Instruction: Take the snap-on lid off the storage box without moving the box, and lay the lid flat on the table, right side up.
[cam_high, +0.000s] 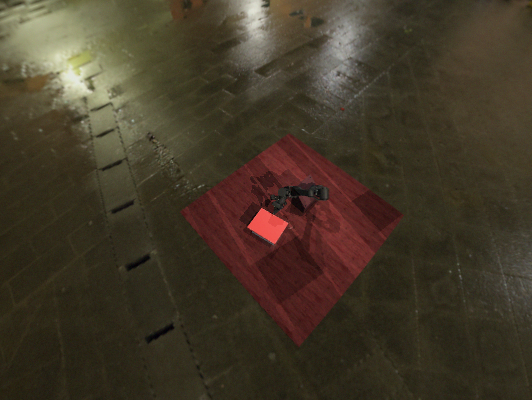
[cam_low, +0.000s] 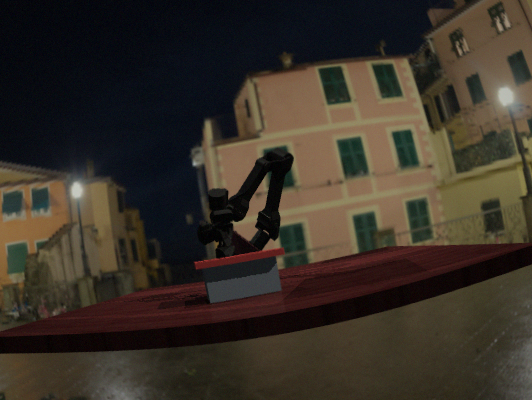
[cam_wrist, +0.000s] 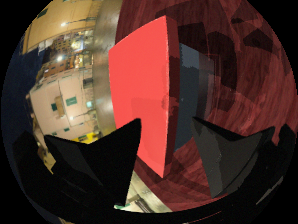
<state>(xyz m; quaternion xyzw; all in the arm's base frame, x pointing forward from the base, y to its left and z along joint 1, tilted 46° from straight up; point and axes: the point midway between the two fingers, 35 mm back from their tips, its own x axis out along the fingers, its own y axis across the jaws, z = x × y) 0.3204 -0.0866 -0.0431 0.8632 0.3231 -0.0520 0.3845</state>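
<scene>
Right now my gripper tip is 100 mm short of the red lid, 20 mm to the right of it and 20 mm above it. Round my gripper tip: grey storage box: 100 mm ahead, 70 mm below, 20 mm to the left.
</scene>
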